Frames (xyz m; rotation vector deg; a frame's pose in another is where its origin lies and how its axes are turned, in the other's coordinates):
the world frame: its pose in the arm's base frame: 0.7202 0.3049 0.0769 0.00 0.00 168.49
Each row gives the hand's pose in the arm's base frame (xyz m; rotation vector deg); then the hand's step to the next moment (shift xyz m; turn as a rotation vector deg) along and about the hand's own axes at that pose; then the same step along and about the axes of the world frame.
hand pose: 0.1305 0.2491 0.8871 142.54 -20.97 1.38
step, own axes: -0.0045 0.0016 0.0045 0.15 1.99 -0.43
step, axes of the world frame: 0.0044 0.0037 -0.0032 0.09 1.37 1.51
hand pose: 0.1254 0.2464 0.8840 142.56 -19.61 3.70
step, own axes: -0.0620 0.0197 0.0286 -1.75 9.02 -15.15
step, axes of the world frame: 0.0610 0.0307 -0.0196 3.90 -1.59 17.21
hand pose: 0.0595 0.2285 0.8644 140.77 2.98 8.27
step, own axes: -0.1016 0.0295 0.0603 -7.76 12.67 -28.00
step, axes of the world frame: 0.0783 0.0855 -0.0372 12.18 -4.75 28.88
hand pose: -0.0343 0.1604 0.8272 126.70 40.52 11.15
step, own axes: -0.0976 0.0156 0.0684 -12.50 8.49 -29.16
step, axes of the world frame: 0.0283 0.1138 -0.0264 18.26 -3.91 27.01
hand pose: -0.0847 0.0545 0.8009 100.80 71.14 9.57
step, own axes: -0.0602 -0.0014 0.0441 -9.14 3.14 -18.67
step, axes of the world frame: -0.0107 0.0738 -0.0023 13.56 -1.30 16.02
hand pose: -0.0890 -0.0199 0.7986 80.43 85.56 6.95
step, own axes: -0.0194 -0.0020 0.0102 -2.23 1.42 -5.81
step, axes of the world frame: -0.0058 0.0206 0.0053 3.92 -1.10 4.92
